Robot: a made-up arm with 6 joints. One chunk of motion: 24 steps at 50 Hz.
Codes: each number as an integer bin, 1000 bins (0 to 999) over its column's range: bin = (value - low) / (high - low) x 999, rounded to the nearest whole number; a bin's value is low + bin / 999 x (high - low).
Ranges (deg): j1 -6..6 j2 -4..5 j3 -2..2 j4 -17..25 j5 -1..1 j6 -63..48
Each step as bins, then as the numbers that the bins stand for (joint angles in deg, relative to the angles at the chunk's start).
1 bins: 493 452 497 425 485 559
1 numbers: -0.08 0.07 -0.01 0.87 -0.03 -0.89
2 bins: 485 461 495 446 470 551
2 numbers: -0.17 0.15 -0.02 1.75 -0.06 -1.78
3 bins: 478 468 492 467 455 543
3 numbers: -0.26 0.22 -0.03 2.63 -0.09 -2.67
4 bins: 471 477 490 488 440 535
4 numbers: -0.34 0.30 -0.04 3.52 -0.12 -3.56
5 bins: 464 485 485 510 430 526
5 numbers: -0.43 0.37 -0.06 4.44 -0.14 -4.56
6 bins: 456 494 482 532 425 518
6 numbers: -0.52 0.45 -0.07 5.37 -0.15 -5.44
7 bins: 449 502 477 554 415 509
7 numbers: -0.61 0.52 -0.09 6.29 -0.17 -6.44
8 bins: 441 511 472 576 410 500
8 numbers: -0.70 0.60 -0.11 7.22 -0.18 -7.44
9 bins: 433 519 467 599 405 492
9 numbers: -0.80 0.68 -0.13 8.18 -0.19 -8.33
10 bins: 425 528 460 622 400 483
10 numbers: -0.89 0.76 -0.16 9.15 -0.20 -9.33
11 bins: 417 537 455 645 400 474
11 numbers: -0.99 0.84 -0.18 10.12 -0.20 -10.33
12 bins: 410 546 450 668 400 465
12 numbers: -1.08 0.92 -0.20 11.08 -0.20 -11.33
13 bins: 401 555 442 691 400 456
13 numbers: -1.18 1.00 -0.23 12.05 -0.20 -12.33
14 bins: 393 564 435 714 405 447
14 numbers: -1.28 1.08 -0.26 13.02 -0.19 -13.33
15 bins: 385 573 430 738 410 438
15 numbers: -1.38 1.16 -0.28 14.03 -0.18 -14.33
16 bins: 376 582 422 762 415 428
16 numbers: -1.48 1.24 -0.31 15.04 -0.17 -15.44
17 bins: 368 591 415 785 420 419
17 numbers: -1.58 1.32 -0.34 16.00 -0.16 -16.44
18 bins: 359 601 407 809 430 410
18 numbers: -1.69 1.41 -0.37 17.01 -0.14 -17.44
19 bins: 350 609 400 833 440 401
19 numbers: -1.80 1.49 -0.40 18.02 -0.12 -18.44
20 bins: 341 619 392 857 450 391
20 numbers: -1.90 1.58 -0.43 19.03 -0.10 -19.56
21 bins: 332 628 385 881 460 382
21 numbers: -2.01 1.66 -0.46 20.04 -0.08 -20.56
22 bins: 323 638 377 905 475 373
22 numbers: -2.12 1.75 -0.49 21.05 -0.05 -21.56
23 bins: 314 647 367 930 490 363
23 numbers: -2.23 1.83 -0.53 22.10 -0.02 -22.67
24 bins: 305 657 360 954 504 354
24 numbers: -2.34 1.92 -0.56 23.11 0.01 -23.67
